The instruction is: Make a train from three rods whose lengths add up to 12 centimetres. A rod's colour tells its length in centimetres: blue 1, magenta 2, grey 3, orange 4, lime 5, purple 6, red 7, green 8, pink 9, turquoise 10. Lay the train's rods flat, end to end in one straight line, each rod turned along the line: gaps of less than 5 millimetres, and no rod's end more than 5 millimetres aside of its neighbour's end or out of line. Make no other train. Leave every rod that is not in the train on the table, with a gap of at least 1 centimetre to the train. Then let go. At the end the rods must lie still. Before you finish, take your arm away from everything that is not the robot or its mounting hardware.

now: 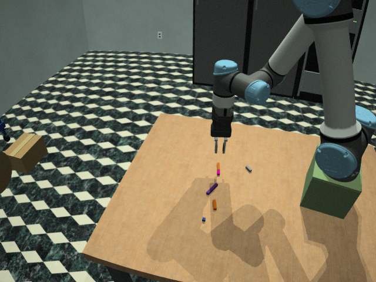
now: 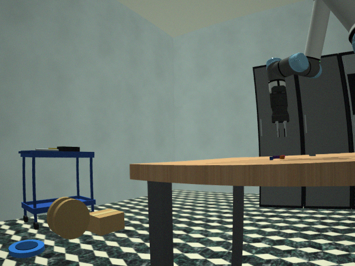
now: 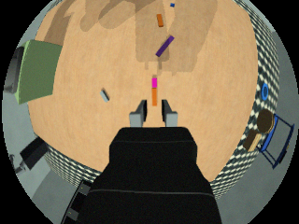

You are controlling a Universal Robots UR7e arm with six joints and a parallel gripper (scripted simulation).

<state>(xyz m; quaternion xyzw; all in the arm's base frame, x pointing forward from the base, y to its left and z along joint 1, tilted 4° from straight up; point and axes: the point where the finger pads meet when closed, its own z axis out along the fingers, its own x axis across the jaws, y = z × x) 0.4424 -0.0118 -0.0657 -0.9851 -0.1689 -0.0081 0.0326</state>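
My gripper is now 120 mm to the right of the purple rod, 100 mm above it and 20 mm past it. Round my hand: magenta rod 100 mm below, 30 mm to the left, 10 mm behind; small blue rod 260 mm to the left, 100 mm below, 30 mm behind; grey rod 120 mm behind, 100 mm below, 30 mm to the right.
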